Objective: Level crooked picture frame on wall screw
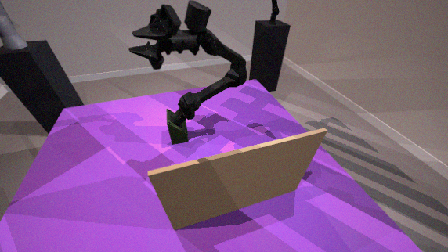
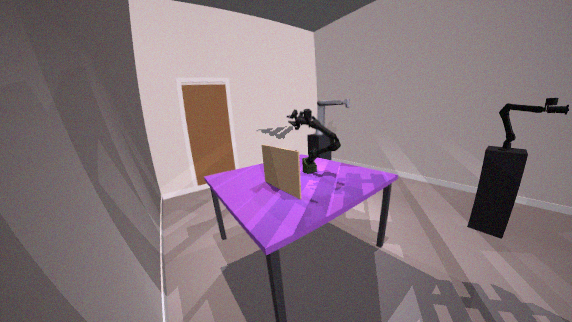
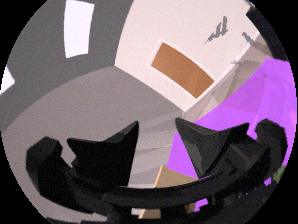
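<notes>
My gripper tip is 34 cm above the picture frame, 23 cm short of it and 22 cm to the right of it. From my gripper tip the other things lie so: wall panel (35 cm below, 24 cm to the left, 24 cm ahead).
</notes>
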